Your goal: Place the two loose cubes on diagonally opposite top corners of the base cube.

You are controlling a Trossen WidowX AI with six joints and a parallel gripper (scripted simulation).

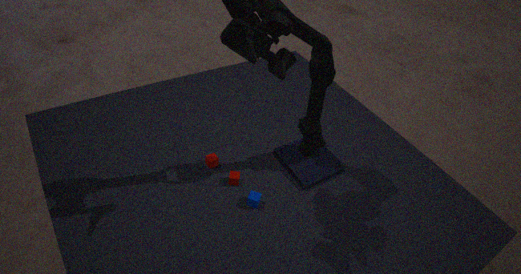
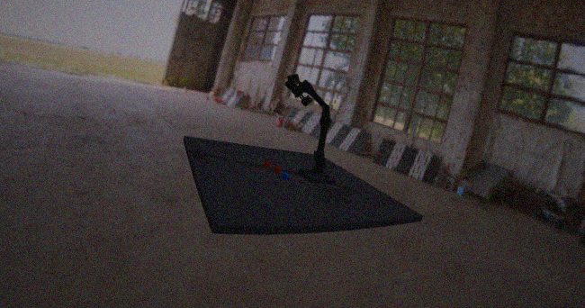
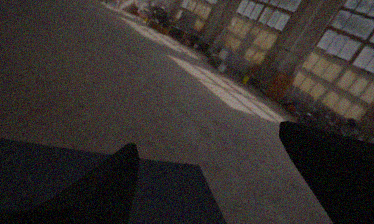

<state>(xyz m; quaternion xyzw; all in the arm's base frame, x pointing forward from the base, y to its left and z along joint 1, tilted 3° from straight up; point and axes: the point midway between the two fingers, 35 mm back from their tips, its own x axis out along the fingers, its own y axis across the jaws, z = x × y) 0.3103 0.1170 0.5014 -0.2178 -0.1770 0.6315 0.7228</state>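
The red cube is 2 cm behind my gripper tip, 14 cm to the right of it and 50 cm below it. Also, from my gripper tip: blue cube (5 cm behind, 4 cm to the right, 50 cm below).
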